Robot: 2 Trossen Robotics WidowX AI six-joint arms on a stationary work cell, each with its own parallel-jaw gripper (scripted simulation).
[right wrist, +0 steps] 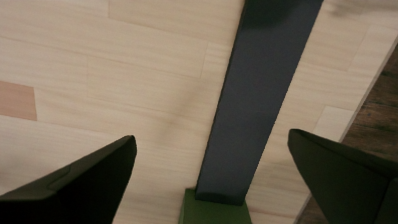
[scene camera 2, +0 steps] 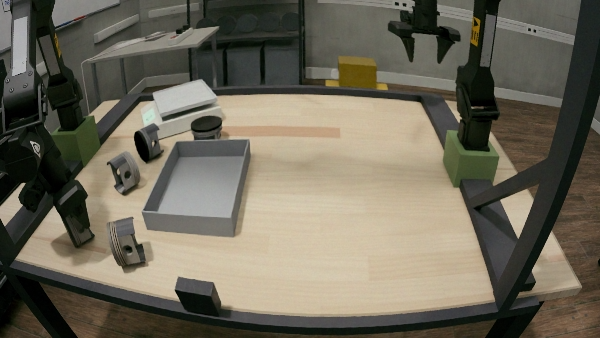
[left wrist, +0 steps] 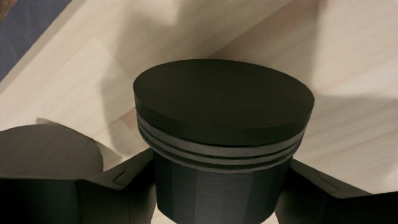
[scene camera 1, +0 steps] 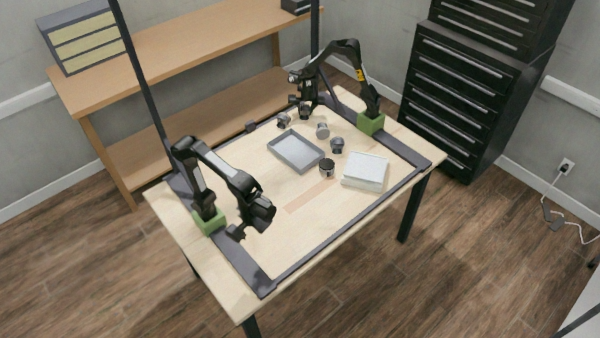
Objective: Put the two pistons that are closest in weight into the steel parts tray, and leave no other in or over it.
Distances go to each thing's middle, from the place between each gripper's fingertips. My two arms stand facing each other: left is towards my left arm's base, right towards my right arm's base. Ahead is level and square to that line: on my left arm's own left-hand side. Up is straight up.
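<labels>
Grey pan (scene camera 2: pixel 170 100): my left hand 480 mm short of it, 50 mm to the left of it, 10 mm above it. White scale (scene camera 2: pixel 179 122), from my left hand: 470 mm ahead, 40 mm to the right, 30 mm below. Steel parts tray (scene camera 2: pixel 199 178), from my left hand: 200 mm to the right, 170 mm ahead, 50 mm below.
Grey pan, from my right hand: 60 cm to the left, 3 cm behind, 14 cm below. White scale, from my right hand: 61 cm to the left, 3 cm behind, 16 cm below. Steel parts tray, from my right hand: 45 cm to the left, 34 cm behind, 19 cm below.
</labels>
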